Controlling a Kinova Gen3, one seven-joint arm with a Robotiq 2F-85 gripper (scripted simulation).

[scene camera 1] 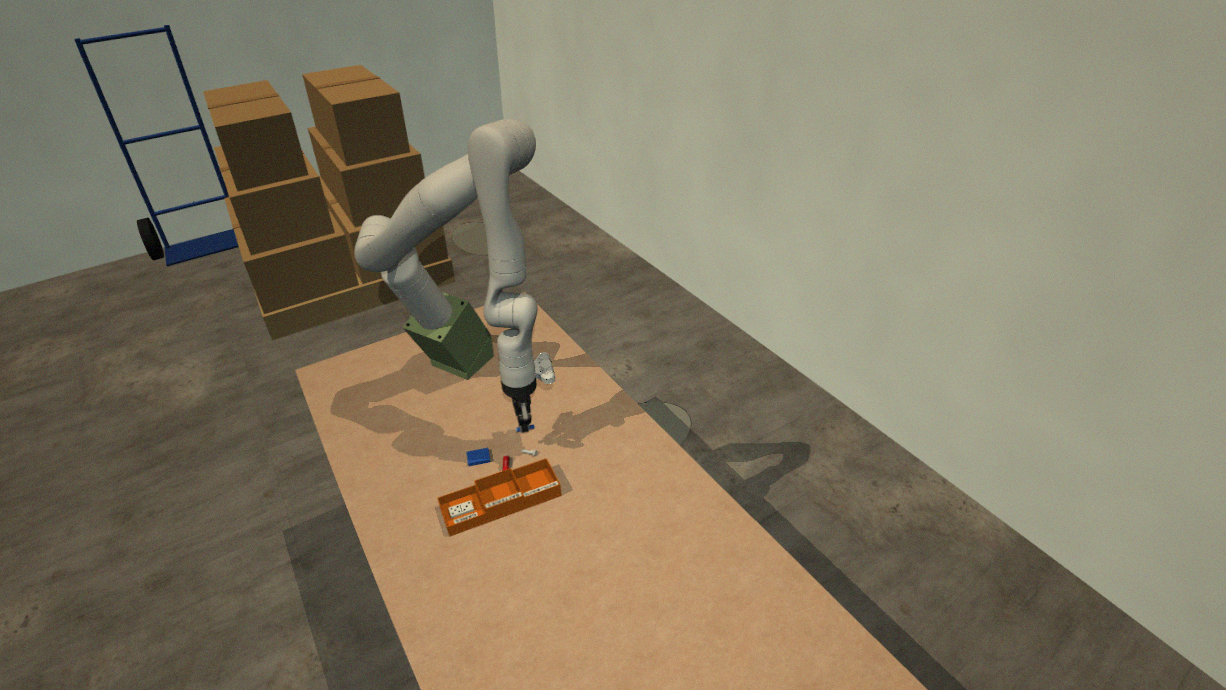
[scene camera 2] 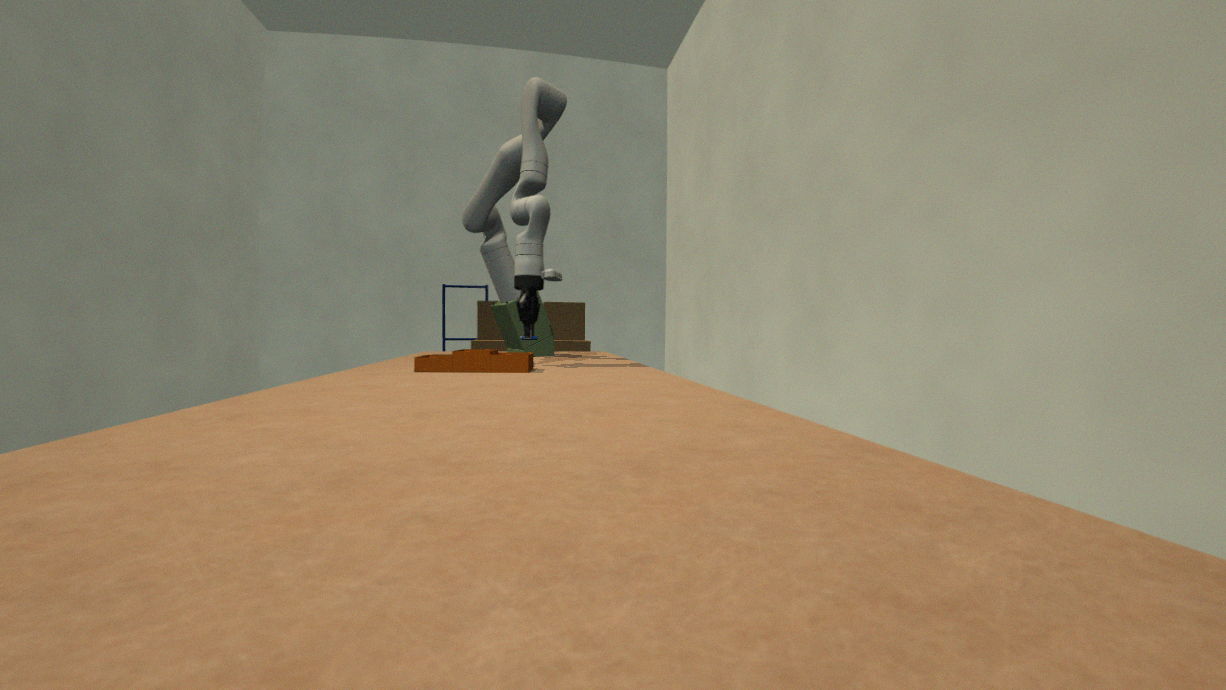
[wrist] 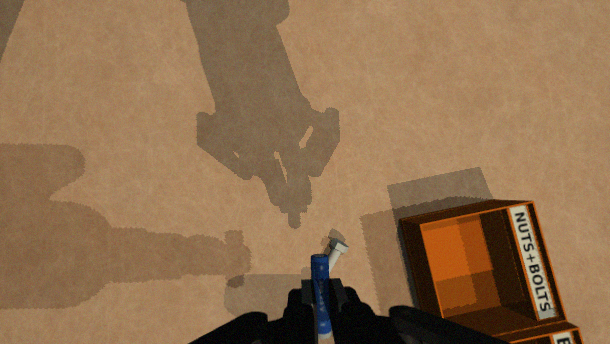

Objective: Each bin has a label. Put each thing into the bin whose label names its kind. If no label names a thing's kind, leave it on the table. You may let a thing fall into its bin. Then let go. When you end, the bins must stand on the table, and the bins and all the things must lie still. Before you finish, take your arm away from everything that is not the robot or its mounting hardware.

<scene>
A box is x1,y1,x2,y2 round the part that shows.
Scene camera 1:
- orange triple bin: [439,458,561,535]
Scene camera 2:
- gripper: [514,275,543,338]
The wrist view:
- gripper: [188,278,511,343]
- orange triple bin: [399,199,583,343]
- thin blue stick-like thing: [311,254,331,338]
</scene>
